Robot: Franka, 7 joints.
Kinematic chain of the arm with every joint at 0, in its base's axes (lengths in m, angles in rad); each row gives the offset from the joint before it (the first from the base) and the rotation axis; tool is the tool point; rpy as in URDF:
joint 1: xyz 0 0 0.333 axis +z
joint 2: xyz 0 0 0 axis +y
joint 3: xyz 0 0 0.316 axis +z
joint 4: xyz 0.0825 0 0 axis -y
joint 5: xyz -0.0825 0 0.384 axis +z
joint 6: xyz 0 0 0 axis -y
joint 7: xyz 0.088 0 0 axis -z
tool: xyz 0 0 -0.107 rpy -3.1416 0 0
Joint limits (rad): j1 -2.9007..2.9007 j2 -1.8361..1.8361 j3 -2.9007..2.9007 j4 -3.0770..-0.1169 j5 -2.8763..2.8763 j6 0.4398..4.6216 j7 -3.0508..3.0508
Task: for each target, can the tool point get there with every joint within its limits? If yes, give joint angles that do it. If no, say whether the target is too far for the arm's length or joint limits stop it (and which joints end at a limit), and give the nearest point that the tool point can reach.
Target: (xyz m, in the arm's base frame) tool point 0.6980 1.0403 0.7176
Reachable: no: too far | nearest point 0.4569 0.6810 0.5848 | short by 0.453 m
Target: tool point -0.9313 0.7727 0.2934
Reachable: no: too far | nearest point -0.6599 0.5475 0.3049 | short by 0.353 m
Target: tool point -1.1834 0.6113 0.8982
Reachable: no: too far | nearest point -0.7016 0.3624 0.6681 | short by 0.589 m
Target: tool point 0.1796 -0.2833 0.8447
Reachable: yes | joints 0.1021 -0.8081 -0.4108 -2.0907 -2.3795 1.3325 0.7383
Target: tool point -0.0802 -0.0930 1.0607
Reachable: yes | joints -1.0135 -0.1841 0.0368 -0.5754 -2.0380 0.8117 0.8241
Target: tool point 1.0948 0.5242 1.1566
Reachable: no: too far | nearest point 0.6403 0.3066 0.8147 | short by 0.609 m
